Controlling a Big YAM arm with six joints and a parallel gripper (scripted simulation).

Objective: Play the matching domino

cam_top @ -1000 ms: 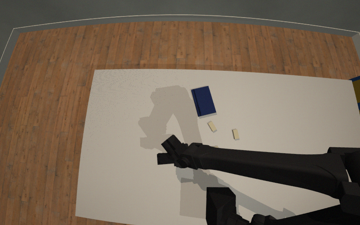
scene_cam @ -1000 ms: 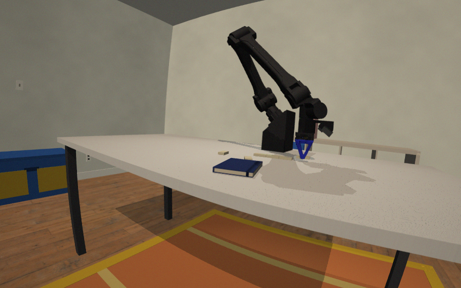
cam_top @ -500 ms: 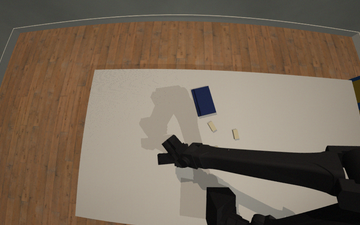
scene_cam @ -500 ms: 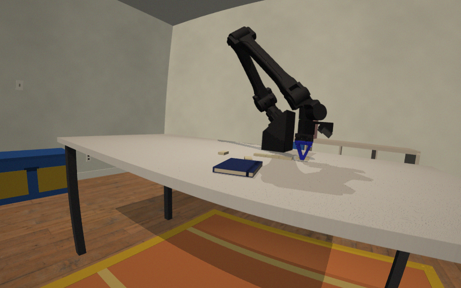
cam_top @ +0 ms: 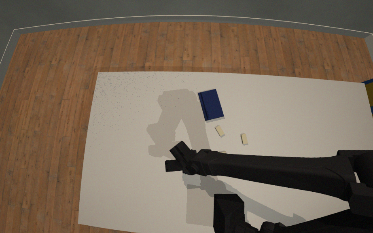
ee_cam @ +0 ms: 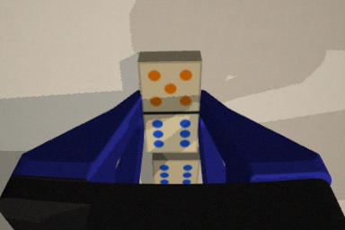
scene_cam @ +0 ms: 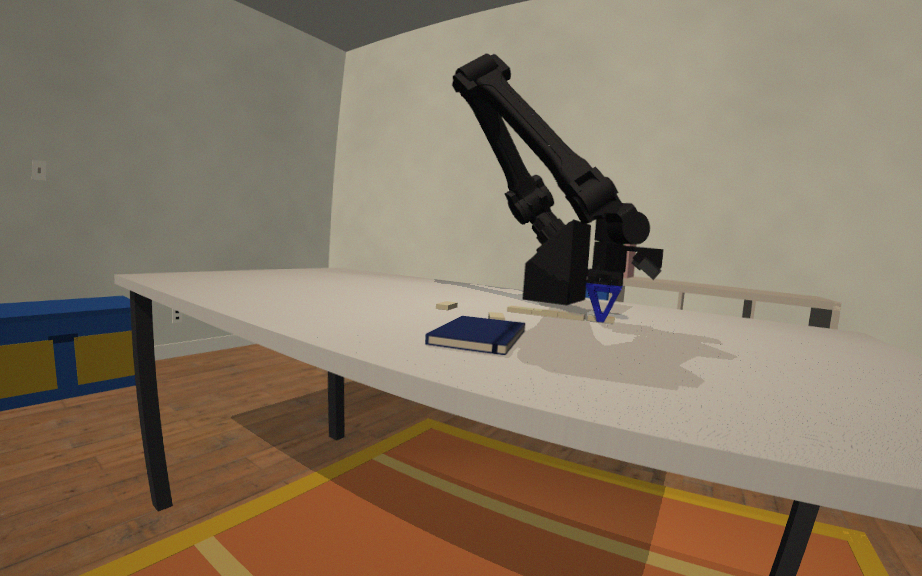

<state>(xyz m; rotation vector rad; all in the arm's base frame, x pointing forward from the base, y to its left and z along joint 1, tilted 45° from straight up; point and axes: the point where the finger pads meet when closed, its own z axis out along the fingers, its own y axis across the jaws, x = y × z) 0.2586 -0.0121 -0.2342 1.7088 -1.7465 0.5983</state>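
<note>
Now: the domino right at my hand. The rest, counted from my hand: dark blue book (28 cm ahead, 14 cm to the right).
</note>
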